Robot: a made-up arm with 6 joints. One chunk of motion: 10 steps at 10 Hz.
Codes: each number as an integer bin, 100 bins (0 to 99) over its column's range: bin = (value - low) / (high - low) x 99, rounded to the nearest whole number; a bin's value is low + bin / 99 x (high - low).
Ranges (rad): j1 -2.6..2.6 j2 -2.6..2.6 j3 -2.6..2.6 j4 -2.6..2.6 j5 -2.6..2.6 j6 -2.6..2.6
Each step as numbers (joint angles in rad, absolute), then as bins.
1 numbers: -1.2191 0.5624 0.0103 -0.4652 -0.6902 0.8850
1 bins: 26 60 50 41 36 66
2 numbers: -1.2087 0.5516 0.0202 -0.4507 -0.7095 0.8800
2 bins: 26 60 50 41 36 66
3 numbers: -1.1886 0.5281 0.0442 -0.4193 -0.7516 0.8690
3 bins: 27 60 50 42 35 66
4 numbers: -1.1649 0.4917 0.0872 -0.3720 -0.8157 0.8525
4 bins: 27 59 51 42 34 66
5 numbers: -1.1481 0.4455 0.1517 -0.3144 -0.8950 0.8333
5 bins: 28 58 52 44 32 65
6 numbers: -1.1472 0.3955 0.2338 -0.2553 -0.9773 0.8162
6 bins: 28 57 54 45 31 65
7 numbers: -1.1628 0.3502 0.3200 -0.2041 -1.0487 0.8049
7 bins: 27 56 56 46 30 65
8 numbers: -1.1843 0.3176 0.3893 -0.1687 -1.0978 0.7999
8 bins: 27 56 57 46 29 65
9 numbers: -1.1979 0.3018 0.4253 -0.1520 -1.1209 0.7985
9 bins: 27 55 58 47 28 65
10 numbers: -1.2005 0.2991 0.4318 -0.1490 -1.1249 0.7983
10 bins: 27 55 58 47 28 65
